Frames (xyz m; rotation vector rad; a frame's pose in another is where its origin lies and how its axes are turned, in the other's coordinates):
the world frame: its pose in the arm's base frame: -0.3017 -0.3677 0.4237 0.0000 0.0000 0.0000
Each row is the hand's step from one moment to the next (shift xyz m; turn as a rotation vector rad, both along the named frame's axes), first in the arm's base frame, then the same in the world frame.
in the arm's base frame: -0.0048 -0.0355 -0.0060 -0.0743 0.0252 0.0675
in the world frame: -0.0048 -0.0355 -0.0060 -0.0743 0.0252 0.0675
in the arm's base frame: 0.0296 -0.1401 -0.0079 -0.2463 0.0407 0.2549
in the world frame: 0.0296 -0.1401 -0.0079 -0.2463 0.0407 0.2549
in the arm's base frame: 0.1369 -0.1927 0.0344 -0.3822 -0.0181 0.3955
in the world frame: 0.1369 -0.1927 0.0344 -0.3822 -0.0181 0.3955
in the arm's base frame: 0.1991 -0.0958 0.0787 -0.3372 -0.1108 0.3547
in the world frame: 0.1991 -0.0958 0.0787 -0.3372 -0.1108 0.3547
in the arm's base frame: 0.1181 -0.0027 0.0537 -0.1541 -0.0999 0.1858
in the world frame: 0.1181 -0.0027 0.0537 -0.1541 -0.0999 0.1858
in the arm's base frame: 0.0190 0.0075 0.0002 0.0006 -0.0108 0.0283
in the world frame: 0.0190 0.0075 0.0002 0.0006 -0.0108 0.0283
